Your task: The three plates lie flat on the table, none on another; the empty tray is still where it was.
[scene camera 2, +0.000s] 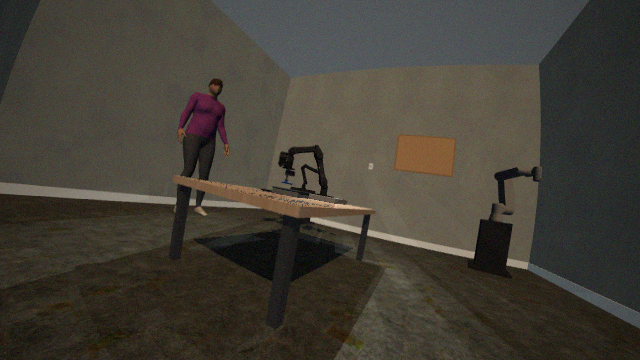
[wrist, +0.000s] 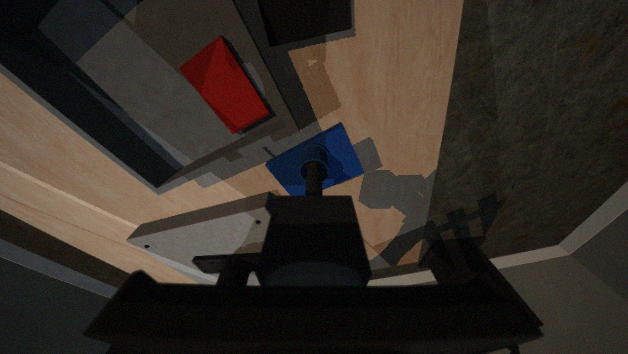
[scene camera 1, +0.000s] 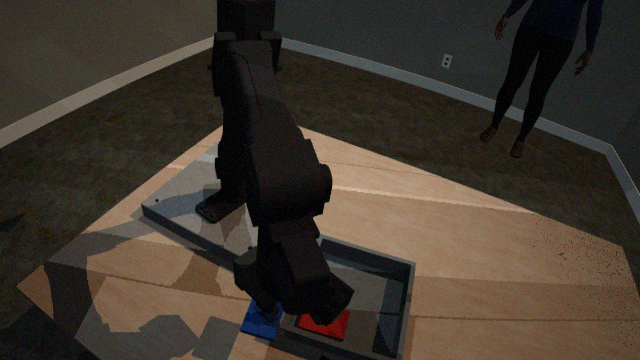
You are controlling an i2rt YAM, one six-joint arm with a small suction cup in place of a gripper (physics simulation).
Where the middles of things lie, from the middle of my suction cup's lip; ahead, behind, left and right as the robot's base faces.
The dark plate (wrist: 280, 29) is 16 cm ahead of my suction cup and 11 cm below it. Round my suction cup: blue plate (scene camera 1: 253, 324): 1 cm behind, 1 cm below; then grey tray (scene camera 1: 379, 309): 7 cm ahead, 17 cm to the left, 9 cm below; then red plate (scene camera 1: 337, 330): 5 cm ahead, 10 cm to the left, 10 cm below.
